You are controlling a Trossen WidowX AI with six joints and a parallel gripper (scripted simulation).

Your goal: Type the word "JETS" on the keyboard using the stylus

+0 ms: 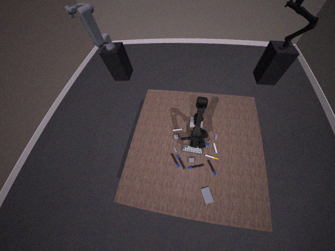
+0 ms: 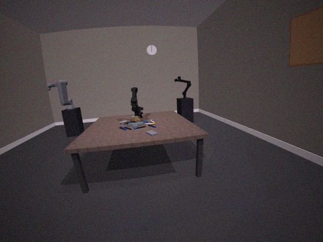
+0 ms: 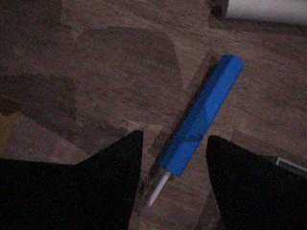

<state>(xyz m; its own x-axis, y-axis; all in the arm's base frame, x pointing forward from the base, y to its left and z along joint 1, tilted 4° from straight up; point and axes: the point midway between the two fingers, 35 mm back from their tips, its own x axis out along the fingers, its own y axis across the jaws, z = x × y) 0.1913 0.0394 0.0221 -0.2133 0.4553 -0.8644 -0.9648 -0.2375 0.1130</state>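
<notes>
My gripper tip is 10 mm short of the blue stylus, 10 mm to the left of it and 50 mm above it. Round my gripper tip: yellow marker 150 mm ahead, 100 mm to the left, 50 mm below; then black bar 20 mm behind, 150 mm to the right, 50 mm below; then grey block 190 mm ahead, 100 mm to the right, 50 mm below.
</notes>
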